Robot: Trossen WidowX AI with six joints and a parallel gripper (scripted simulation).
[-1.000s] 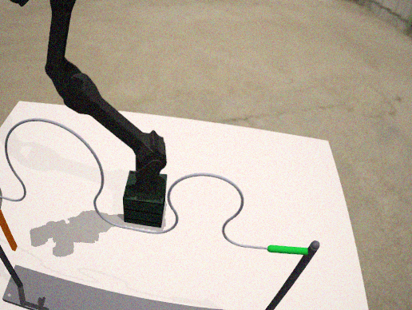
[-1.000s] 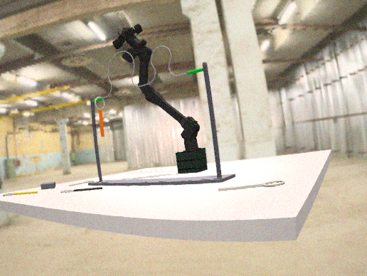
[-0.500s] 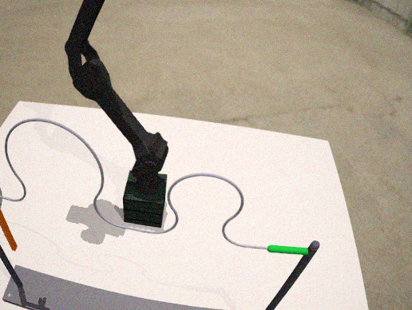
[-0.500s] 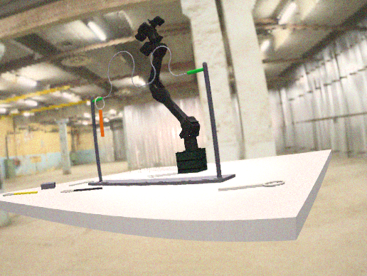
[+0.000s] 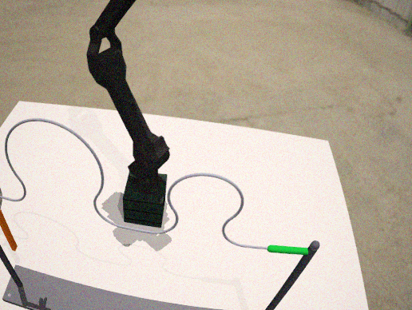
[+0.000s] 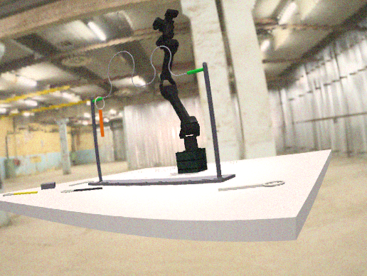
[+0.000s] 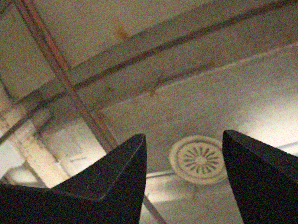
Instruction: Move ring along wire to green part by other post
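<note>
Now: the orange-handled ring 58 cm below my gripper tip, 43 cm ahead of it and 12 cm to the right of it. Round my gripper tip: grey block 89 cm below, 61 cm ahead, 39 cm to the right; pale ring tool 89 cm below, 62 cm to the left, 55 cm ahead; yellow-handled ring tool 89 cm below, 82 cm ahead, 32 cm to the right.
</note>
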